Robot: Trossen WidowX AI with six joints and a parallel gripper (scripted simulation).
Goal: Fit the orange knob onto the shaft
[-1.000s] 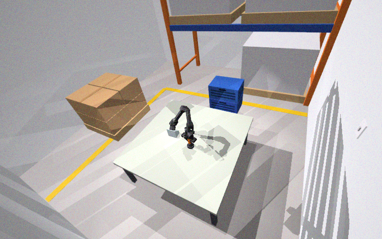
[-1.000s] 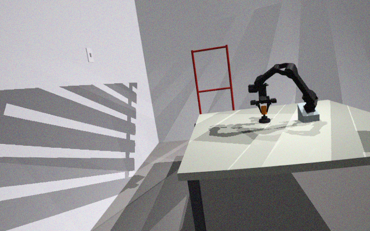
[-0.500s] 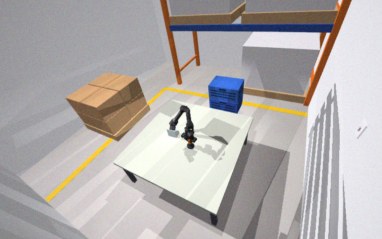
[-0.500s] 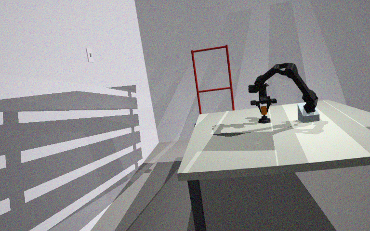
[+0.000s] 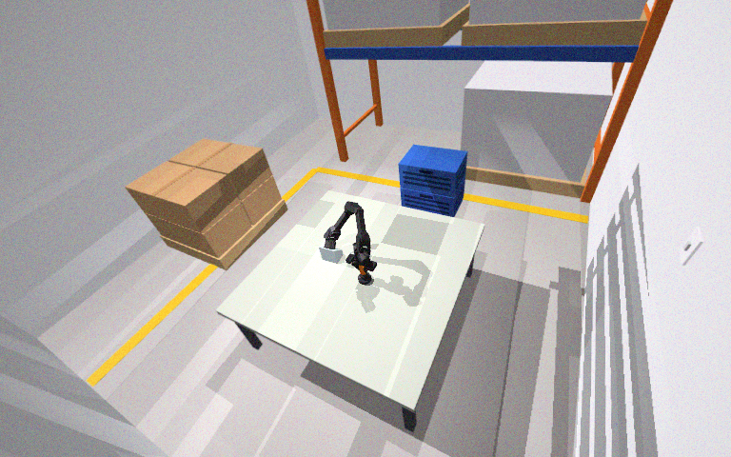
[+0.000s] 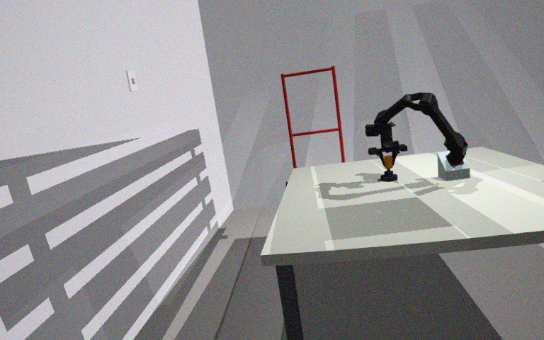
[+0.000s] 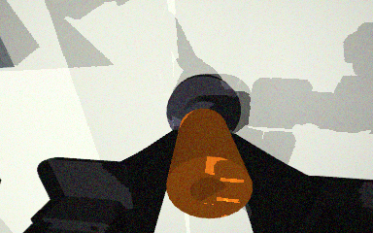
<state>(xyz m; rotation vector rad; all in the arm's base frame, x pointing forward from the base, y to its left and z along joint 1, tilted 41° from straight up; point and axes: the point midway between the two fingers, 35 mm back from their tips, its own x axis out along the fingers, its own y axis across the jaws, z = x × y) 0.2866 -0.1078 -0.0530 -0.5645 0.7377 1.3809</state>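
My gripper tip is now 40 mm above the round pedestal. The rest, counted from my gripper tip: orange knob: 20 mm above.
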